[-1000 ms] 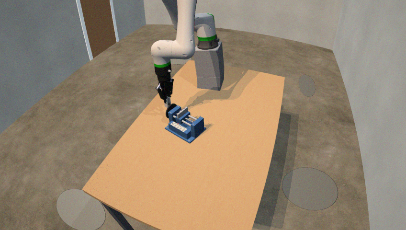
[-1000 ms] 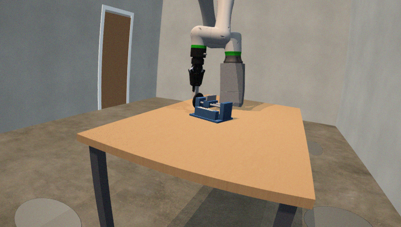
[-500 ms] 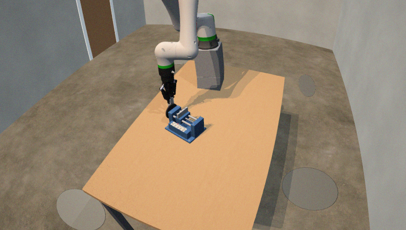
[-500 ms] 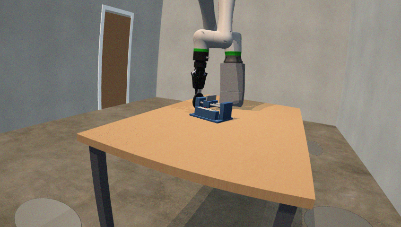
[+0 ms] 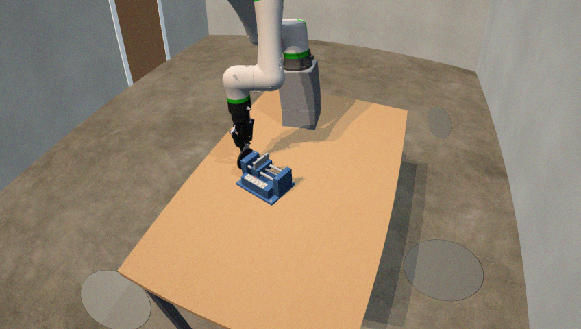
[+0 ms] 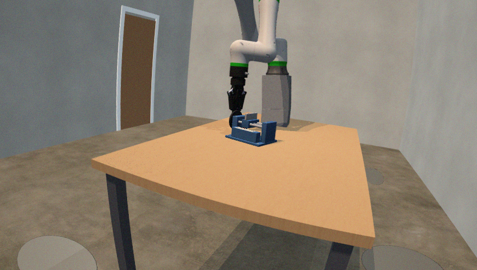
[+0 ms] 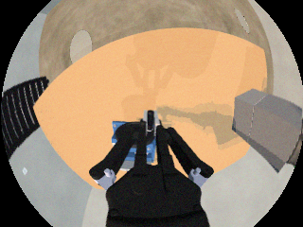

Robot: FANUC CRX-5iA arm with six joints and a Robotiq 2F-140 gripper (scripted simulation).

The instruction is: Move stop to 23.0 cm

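Now: hand 8 cm short of the grey stop plate, 11 cm to the right of it and 1 cm below it. Round my hand: black handwheel (1 cm ahead, 1 cm to the left, 1 cm below).
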